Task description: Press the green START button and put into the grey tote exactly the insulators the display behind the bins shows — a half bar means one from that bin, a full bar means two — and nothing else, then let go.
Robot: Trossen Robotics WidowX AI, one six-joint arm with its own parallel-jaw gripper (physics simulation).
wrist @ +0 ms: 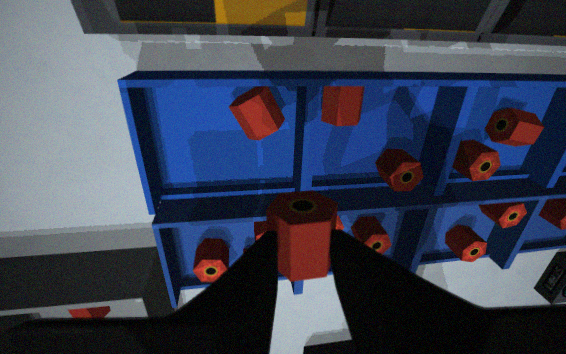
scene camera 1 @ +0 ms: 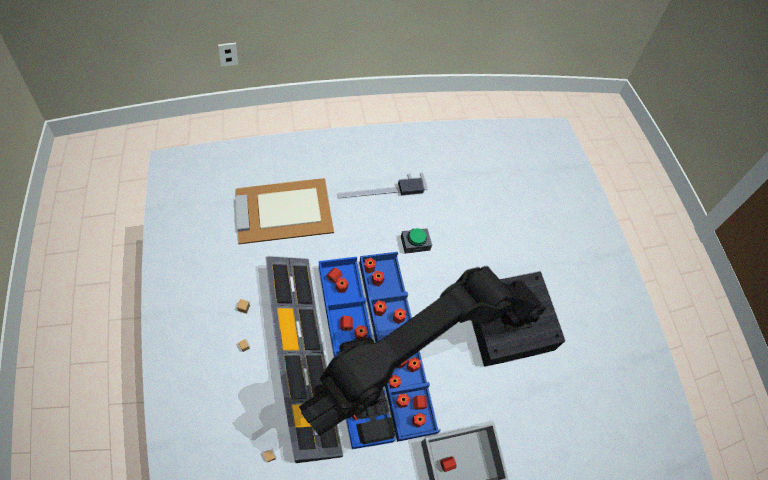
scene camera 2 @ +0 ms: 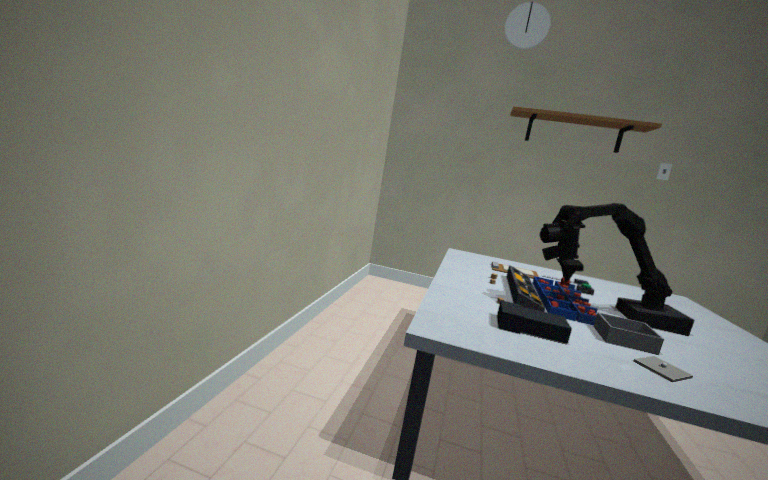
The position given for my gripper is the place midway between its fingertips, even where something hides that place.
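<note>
My gripper (scene camera 1: 370, 395), also in scene camera 2 (scene camera 2: 565, 280) and the wrist view (wrist: 303, 241). Display (wrist: 91, 24). Grey tote (wrist: 131, 282). Grey tool (scene camera 1: 411, 185).
</note>
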